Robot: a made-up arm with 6 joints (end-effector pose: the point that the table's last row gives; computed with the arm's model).
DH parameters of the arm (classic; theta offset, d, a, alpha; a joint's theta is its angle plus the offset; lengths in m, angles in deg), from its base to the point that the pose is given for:
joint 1: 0 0.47 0.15 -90
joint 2: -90 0 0.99 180
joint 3: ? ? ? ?
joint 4: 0 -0.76 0 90
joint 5: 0 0 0 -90
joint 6: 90 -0.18 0 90
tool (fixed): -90 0 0 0
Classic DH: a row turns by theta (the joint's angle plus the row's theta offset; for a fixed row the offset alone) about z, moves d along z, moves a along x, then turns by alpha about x.
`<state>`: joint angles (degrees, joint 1 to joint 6).
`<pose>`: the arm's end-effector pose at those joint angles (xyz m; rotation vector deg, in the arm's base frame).
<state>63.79 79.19 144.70 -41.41 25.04 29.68</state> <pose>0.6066 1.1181 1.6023 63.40 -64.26 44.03</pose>
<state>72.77 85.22 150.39 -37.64 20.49 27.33</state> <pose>0.4217 1.2300 1.5002 64.51 -59.56 54.75</pose>
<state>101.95 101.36 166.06 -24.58 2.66 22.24</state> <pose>-0.2729 1.3064 1.2134 60.86 -45.41 89.09</pose>
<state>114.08 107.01 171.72 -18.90 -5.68 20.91</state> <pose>-0.5489 1.2140 1.1077 56.54 -40.65 102.76</pose>
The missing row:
joint 3: 0 0 0.2 -90
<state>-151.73 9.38 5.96 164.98 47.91 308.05</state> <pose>-1.0358 -0.5963 1.4651 -6.05 104.89 -53.00</pose>
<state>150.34 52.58 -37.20 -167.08 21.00 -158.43</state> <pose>-0.9287 0.5455 0.1441 140.52 -2.12 -98.96</pose>
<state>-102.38 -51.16 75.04 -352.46 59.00 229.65</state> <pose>0.3220 1.3724 1.5705 -49.79 -29.60 67.77</pose>
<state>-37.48 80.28 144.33 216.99 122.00 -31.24</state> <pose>1.0126 -0.8922 1.2689 -91.59 98.55 38.93</pose>
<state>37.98 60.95 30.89 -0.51 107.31 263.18</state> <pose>1.4301 1.1146 0.9187 102.89 -30.49 90.63</pose>
